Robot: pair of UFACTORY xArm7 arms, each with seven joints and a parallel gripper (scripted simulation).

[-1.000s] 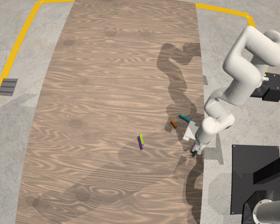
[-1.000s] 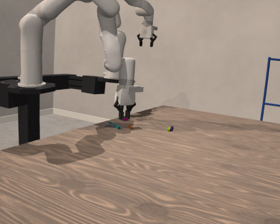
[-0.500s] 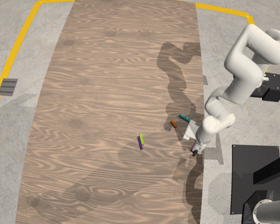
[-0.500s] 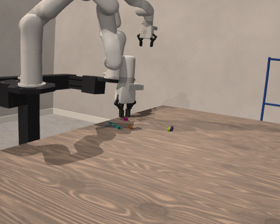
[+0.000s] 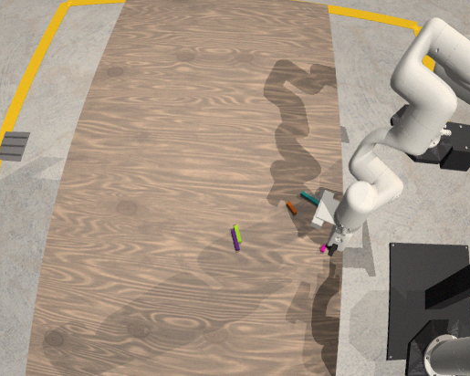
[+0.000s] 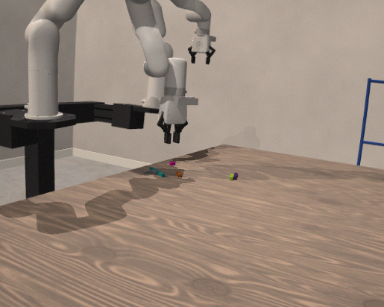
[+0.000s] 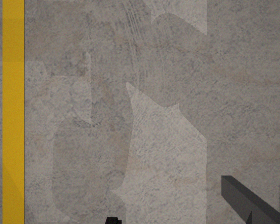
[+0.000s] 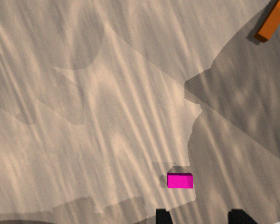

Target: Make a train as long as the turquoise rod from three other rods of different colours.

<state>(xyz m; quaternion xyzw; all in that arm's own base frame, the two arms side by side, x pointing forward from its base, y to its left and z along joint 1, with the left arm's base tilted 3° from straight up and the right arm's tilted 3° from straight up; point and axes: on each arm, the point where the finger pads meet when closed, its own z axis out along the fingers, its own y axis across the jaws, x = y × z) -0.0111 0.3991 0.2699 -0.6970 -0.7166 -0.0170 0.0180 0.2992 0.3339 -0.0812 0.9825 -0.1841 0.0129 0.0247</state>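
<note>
My right hand is 160 mm to the left of the grey rod, 90 mm above it and 30 mm short of it. Also, from my right hand: magenta rod: 90 mm below, 10 mm to the right, 10 mm ahead; turquoise rod: 150 mm to the right, 90 mm below, 40 mm ahead; orange rod: 130 mm to the right, 110 mm ahead, 90 mm below.
</note>
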